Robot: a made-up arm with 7 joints.
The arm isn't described. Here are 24 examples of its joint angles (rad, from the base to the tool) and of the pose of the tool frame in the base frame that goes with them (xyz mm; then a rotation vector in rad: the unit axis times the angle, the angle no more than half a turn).
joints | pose
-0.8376 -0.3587 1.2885 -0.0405 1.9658 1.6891 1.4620 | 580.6 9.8 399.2 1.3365 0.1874 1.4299
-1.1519 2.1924 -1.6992 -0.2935 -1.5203 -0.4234 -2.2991 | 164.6 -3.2 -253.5 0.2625 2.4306 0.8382
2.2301 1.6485 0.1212 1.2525 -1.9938 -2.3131 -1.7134 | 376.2 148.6 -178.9 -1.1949 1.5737 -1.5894
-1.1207 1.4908 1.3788 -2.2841 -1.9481 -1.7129 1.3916 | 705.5 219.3 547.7 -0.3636 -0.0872 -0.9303
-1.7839 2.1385 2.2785 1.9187 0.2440 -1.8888 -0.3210 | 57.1 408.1 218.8 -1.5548 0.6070 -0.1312
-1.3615 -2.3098 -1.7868 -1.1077 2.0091 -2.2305 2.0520 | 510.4 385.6 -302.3 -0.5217 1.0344 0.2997
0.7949 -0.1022 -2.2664 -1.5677 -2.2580 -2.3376 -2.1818 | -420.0 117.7 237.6 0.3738 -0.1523 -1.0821
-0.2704 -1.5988 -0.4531 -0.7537 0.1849 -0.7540 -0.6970 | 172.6 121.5 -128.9 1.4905 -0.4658 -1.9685
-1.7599 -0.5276 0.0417 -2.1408 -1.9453 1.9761 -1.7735 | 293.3 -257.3 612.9 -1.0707 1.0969 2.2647
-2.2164 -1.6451 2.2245 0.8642 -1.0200 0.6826 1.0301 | 52.7 -234.6 579.7 2.8327 -0.2382 0.5063
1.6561 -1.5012 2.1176 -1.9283 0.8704 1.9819 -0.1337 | -185.9 -337.0 -108.2 2.2836 -0.2288 0.8430
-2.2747 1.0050 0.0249 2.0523 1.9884 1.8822 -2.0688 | -68.8 -147.1 -196.6 -0.7215 -2.2648 0.3814
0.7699 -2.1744 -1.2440 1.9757 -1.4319 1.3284 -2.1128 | -292.9 -90.9 -165.2 1.9546 1.3378 1.2157
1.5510 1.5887 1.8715 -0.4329 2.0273 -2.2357 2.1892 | -517.8 -222.8 -250.1 0.6118 0.5482 -2.7353
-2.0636 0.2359 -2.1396 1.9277 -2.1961 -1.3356 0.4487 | 239.3 538.4 -211.1 -0.9319 1.6052 -0.3632
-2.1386 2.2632 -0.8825 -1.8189 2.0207 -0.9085 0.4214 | 291.6 593.2 240.5 0.4116 0.8855 -0.3514
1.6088 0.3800 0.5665 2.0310 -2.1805 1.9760 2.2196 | 87.8 -89.1 -231.7 -0.6097 0.9154 0.8964
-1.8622 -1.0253 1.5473 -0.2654 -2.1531 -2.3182 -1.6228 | 191.9 191.2 854.0 -0.9000 0.8893 2.1931
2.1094 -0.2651 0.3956 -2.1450 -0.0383 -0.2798 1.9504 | -572.7 35.2 -32.3 -0.2472 -0.3502 1.5069
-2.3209 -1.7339 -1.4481 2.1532 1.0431 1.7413 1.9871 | 262.8 228.2 69.9 1.4827 2.4983 0.6254
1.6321 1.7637 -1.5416 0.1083 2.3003 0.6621 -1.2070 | 24.1 26.4 441.0 0.6730 -1.3693 -2.6196
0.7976 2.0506 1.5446 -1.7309 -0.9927 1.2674 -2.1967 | -28.0 25.1 -319.8 -0.8657 -0.2193 0.8543
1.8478 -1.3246 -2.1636 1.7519 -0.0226 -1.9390 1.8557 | 14.3 -99.2 -244.3 0.6025 1.8534 -1.2349
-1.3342 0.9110 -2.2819 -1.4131 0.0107 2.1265 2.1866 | 35.4 142.9 19.8 -0.3842 -1.7557 -0.1349
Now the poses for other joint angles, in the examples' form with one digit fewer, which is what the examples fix.
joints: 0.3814 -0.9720 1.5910 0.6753 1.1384 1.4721 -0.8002
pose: 185 366 -437 -0.640 1.564 0.006
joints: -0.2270 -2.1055 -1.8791 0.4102 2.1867 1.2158 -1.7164
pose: -292 196 -98 1.298 -0.756 -0.304
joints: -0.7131 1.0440 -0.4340 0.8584 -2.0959 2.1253 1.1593
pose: -244 153 -62 0.054 2.733 0.696
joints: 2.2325 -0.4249 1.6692 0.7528 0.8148 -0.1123 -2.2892
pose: -380 29 1 -1.495 1.515 -0.612
